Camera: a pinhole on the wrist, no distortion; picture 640 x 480 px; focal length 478.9 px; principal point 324.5 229.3 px. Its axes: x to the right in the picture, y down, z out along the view. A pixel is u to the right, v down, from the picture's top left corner.
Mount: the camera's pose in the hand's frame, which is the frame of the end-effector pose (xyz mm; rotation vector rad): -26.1 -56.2 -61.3 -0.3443 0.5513 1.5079
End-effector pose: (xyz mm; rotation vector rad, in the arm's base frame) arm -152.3 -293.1 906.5 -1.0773 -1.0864 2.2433
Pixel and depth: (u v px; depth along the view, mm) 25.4 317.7 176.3
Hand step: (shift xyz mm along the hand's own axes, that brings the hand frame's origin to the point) -33.0 -52.0 148.9
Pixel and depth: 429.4 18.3 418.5
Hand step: 208.3 237.5 215.0
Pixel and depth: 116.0 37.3 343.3
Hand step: 158.1 -3.5 288.6
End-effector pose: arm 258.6 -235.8 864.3 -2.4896 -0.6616 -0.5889
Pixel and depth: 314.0 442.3 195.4
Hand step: -87.0 49.9 114.1
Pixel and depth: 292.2 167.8 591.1
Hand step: 126.2 225.4 443.0
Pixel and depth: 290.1 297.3 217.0
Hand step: -28.4 49.3 131.4
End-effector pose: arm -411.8 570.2 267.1 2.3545 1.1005 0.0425
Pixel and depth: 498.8 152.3 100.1
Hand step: 1.9 27.6 0.3
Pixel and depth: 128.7 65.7 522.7
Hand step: 223.3 37.3 467.7
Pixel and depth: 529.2 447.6 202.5
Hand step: -93.6 130.4 71.6
